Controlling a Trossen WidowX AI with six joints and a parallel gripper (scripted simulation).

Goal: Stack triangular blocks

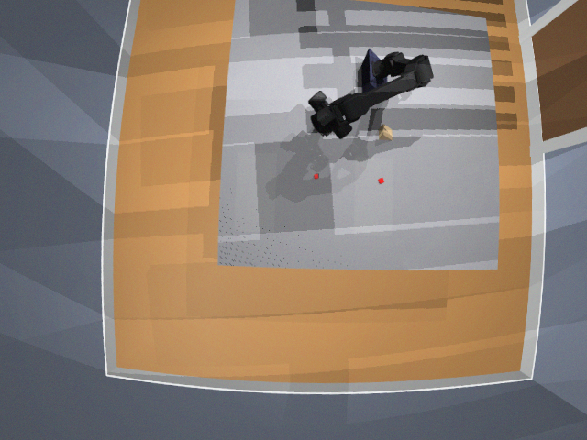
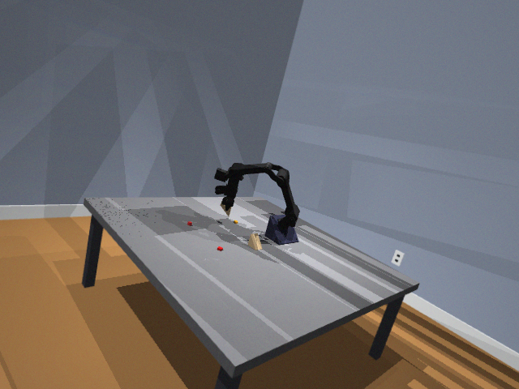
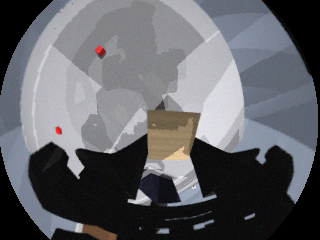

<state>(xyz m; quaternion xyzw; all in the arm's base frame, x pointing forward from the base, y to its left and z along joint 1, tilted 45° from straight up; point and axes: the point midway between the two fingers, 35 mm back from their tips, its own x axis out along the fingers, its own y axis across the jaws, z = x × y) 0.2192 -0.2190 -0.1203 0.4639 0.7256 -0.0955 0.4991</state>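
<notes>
Right now my gripper tip is 10 cm past the small orange piece and 9 cm above it.
</notes>
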